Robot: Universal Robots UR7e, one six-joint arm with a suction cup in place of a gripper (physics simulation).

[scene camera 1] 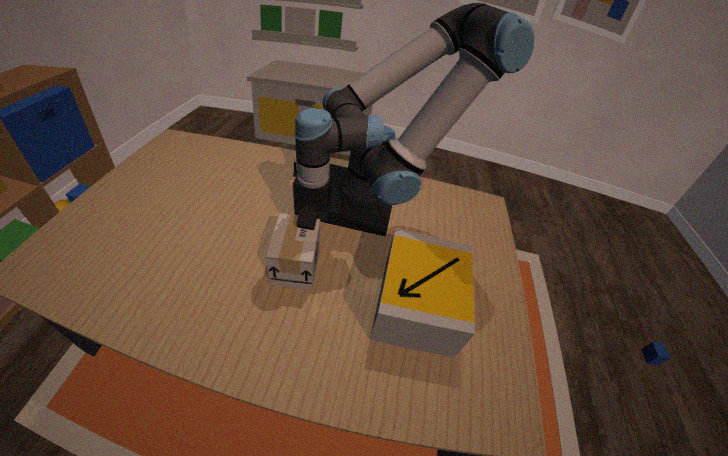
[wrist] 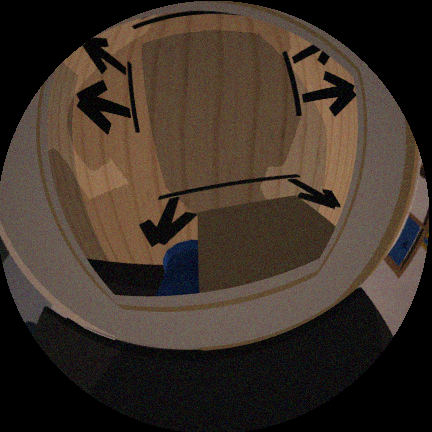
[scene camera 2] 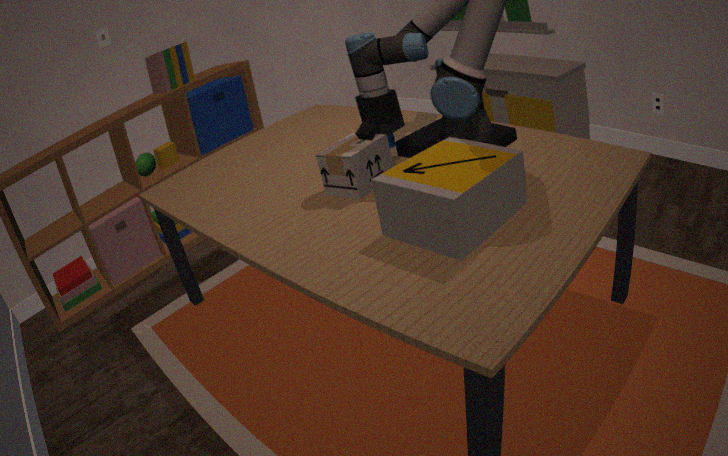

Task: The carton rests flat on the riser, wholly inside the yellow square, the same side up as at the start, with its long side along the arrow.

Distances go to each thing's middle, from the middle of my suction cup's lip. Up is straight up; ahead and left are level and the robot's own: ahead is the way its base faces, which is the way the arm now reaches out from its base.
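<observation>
Carton (scene camera 1: 292, 255): 2 cm below my suction cup, 11 cm ahead of it, 1 cm to the right of it. Grey riser (scene camera 2: 451, 197): 1 cm below my suction cup, 13 cm ahead of it, 32 cm to the left of it.
</observation>
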